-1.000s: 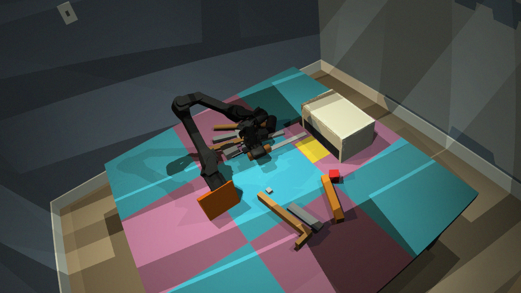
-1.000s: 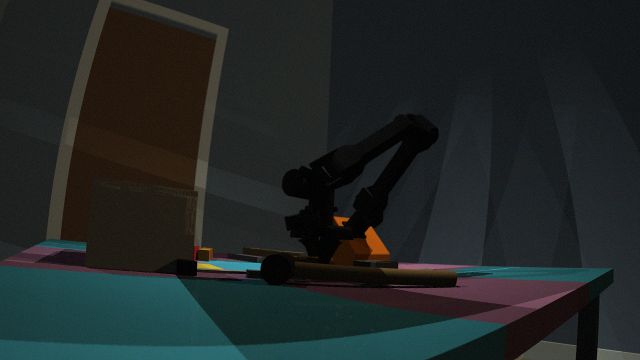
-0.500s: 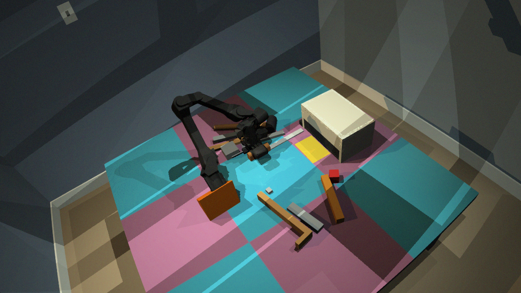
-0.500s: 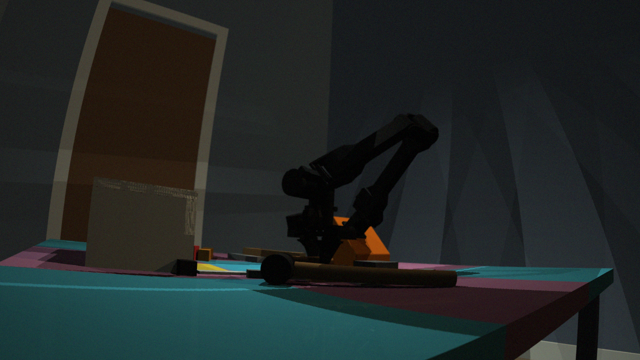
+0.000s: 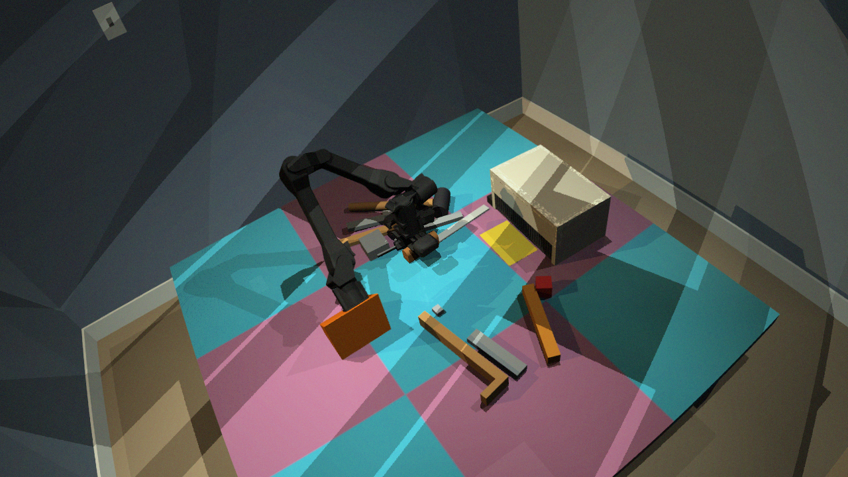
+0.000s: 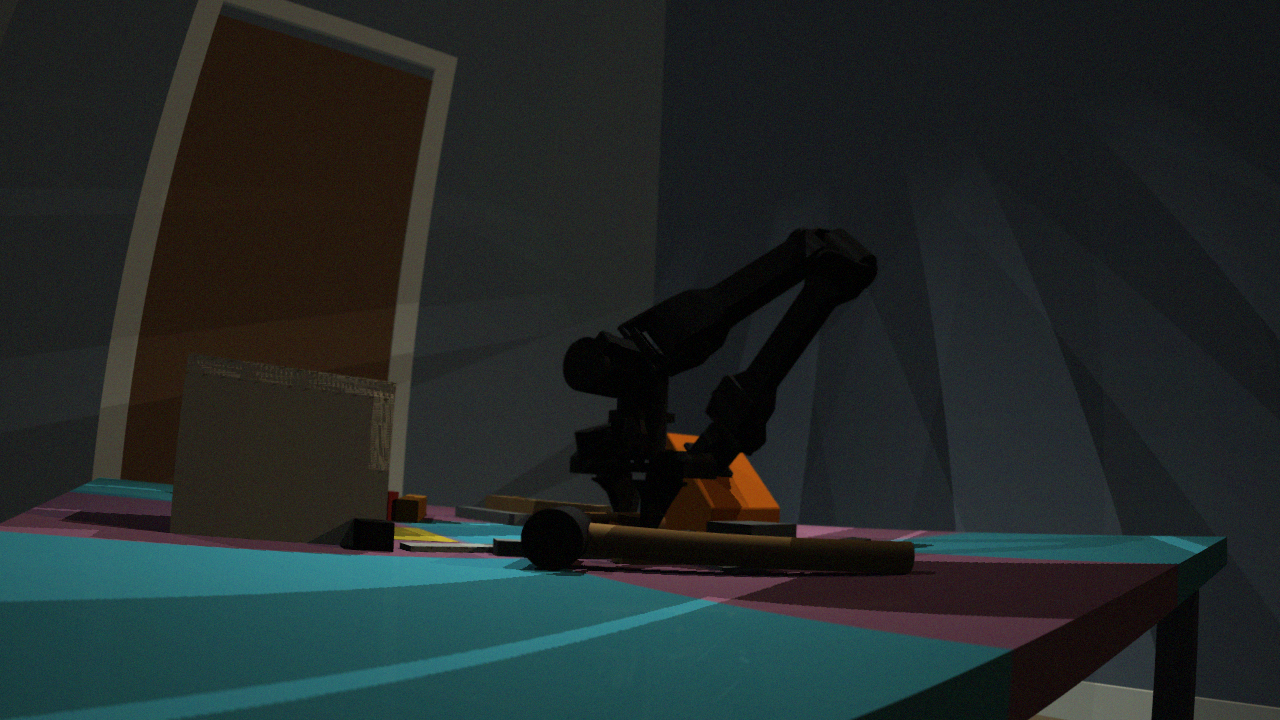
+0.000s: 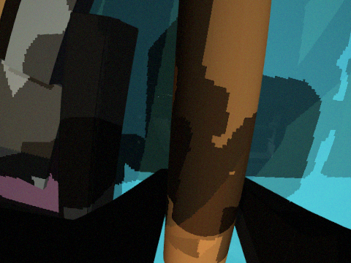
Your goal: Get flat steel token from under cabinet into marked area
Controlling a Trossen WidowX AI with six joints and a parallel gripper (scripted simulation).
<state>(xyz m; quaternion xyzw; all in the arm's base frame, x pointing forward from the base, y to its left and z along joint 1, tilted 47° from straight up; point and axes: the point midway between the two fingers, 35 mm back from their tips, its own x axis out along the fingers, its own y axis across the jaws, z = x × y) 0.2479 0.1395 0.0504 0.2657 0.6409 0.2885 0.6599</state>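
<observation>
The screwdriver is 60 mm to the left of my gripper tip and 20 mm behind it. Round my gripper tip: long wooden stick 150 mm to the left, 40 mm behind; small grey cube 210 mm to the right, 70 mm behind; grey block 100 mm to the left, 80 mm behind, 10 mm above.
</observation>
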